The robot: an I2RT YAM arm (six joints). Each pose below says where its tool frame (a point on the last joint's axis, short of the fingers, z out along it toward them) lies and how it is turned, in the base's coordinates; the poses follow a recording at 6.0 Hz.
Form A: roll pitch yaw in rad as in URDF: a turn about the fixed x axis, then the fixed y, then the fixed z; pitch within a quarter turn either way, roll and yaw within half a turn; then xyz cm.
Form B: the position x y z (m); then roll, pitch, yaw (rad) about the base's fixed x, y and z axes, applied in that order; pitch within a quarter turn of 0, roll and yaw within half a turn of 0. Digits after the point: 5 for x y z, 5 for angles.
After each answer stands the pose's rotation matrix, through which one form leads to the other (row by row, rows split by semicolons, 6 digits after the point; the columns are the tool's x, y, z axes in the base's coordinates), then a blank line. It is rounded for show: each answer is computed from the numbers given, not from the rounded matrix.
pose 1, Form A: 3.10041 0.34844 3.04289 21.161 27.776 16.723
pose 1, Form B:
0.21161 0.27776 0.16723 3.10041 0.34844 3.04289
-0.935332 0.084470 0.343539; 0.092621 0.995674 0.007354; -0.341432 0.038697 -0.939110

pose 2, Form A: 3.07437 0.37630 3.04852 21.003 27.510 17.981
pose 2, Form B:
0.21003 0.27510 0.17981 3.07437 0.37630 3.04852
-0.926005 0.068151 0.371308; 0.086436 0.995717 0.032805; -0.367482 0.062472 -0.927930

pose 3, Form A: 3.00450 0.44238 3.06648 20.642 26.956 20.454
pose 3, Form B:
0.20642 0.26956 0.20454 3.00450 0.44238 3.06648
-0.901187 0.015998 0.433135; 0.067818 0.992215 0.104455; -0.428092 0.123508 -0.895256

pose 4, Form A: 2.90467 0.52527 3.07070 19.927 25.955 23.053
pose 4, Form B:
0.19927 0.25955 0.23053 2.90467 0.52527 3.07070
-0.863015 -0.048546 0.502840; 0.061284 0.977960 0.199596; -0.501447 0.203070 -0.841019

